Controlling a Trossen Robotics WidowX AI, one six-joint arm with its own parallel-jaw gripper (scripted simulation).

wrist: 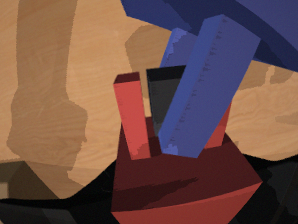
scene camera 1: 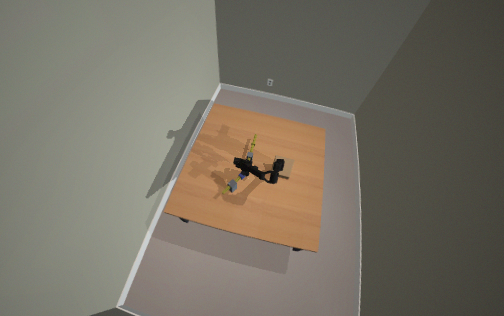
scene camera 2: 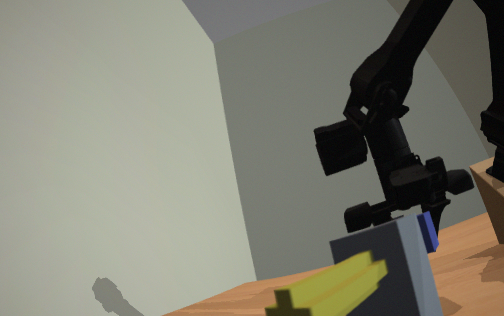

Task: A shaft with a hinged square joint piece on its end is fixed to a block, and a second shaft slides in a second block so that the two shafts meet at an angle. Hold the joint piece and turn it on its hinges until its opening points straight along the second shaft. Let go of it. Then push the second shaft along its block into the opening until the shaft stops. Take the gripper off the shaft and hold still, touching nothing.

Path:
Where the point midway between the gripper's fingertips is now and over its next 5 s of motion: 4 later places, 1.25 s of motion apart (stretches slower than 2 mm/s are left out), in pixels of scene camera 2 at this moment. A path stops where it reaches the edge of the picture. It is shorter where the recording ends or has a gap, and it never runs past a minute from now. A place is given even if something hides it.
My gripper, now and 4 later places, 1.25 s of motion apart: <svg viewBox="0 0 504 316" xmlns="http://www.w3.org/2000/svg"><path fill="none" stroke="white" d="M420 256L411 229L388 159L392 183L394 191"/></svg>

